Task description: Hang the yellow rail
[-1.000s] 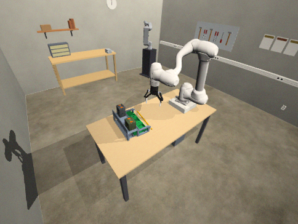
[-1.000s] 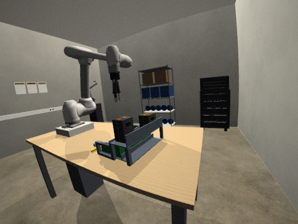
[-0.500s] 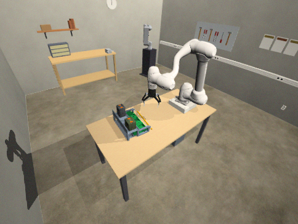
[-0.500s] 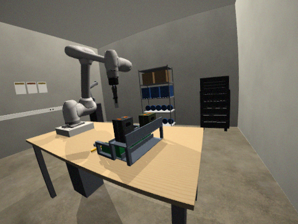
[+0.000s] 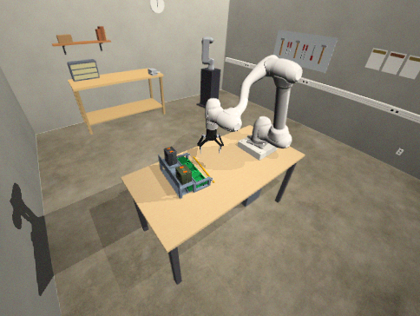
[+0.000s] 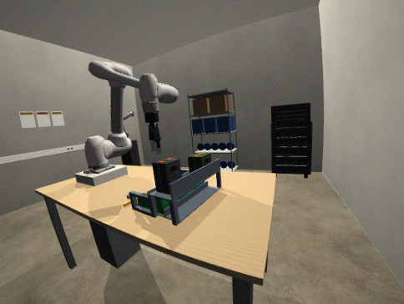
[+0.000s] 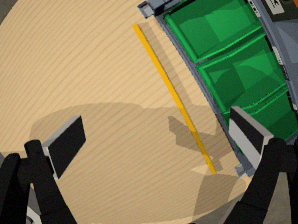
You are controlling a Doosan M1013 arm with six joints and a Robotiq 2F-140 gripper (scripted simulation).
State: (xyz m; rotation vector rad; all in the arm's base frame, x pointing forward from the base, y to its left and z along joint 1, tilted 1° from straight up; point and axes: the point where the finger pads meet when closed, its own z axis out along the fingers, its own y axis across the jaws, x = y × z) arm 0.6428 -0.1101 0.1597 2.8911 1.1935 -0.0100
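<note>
Now: hand 22 cm above the yellow rail and 7 cm to the left of it. From my hand the other things lie so: grey rack front bar 22 cm below, 8 cm to the right, 5 cm ahead; rack back panel 31 cm ahead, 15 cm to the right, 9 cm below.
</note>
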